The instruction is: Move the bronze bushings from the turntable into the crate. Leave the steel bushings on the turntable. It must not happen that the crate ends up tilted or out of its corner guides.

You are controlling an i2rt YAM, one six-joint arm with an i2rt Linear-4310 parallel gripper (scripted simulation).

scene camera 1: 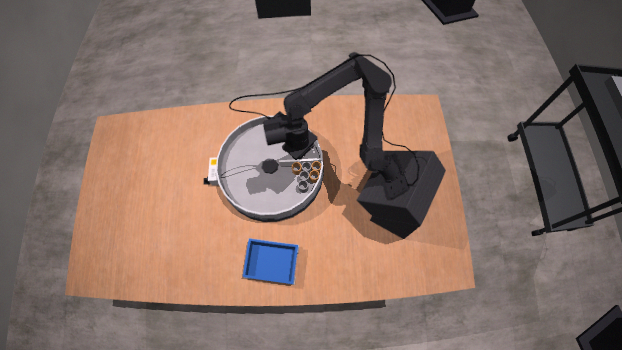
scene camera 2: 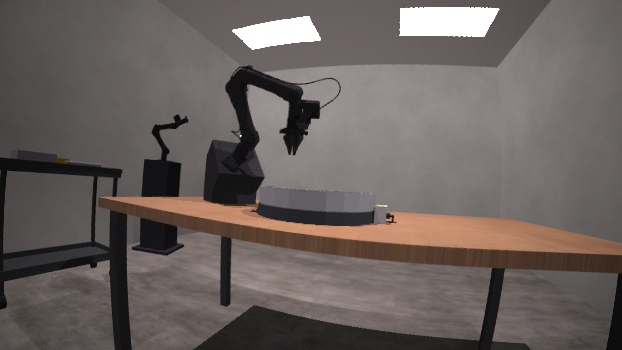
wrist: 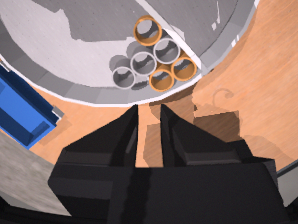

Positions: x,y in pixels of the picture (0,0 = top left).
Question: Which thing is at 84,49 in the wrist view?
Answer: A round grey turntable.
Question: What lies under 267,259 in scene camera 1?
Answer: A blue crate.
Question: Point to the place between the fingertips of my gripper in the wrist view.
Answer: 149,111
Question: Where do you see a round grey turntable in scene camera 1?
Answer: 251,174
